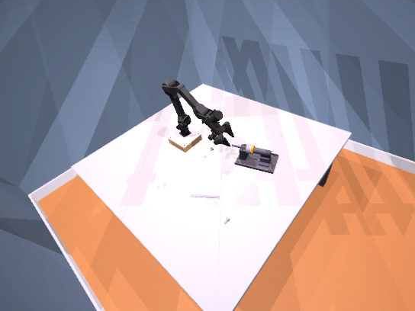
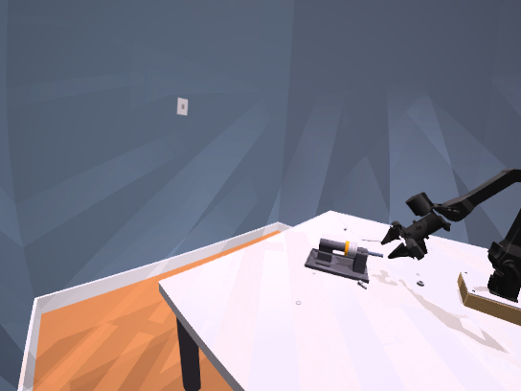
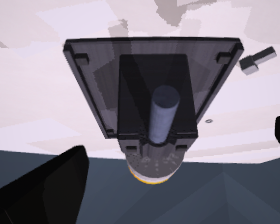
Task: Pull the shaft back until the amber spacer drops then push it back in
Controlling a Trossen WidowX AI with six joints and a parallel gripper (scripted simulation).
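Right now the shaft is 8 cm ahead of my gripper tip, 3 cm to the left of it and 2 cm below it. Round my gripper tip: amber spacer: 12 cm ahead, 5 cm to the left, 2 cm below; then pale spacer: 9 cm ahead, 4 cm to the left, 2 cm below.
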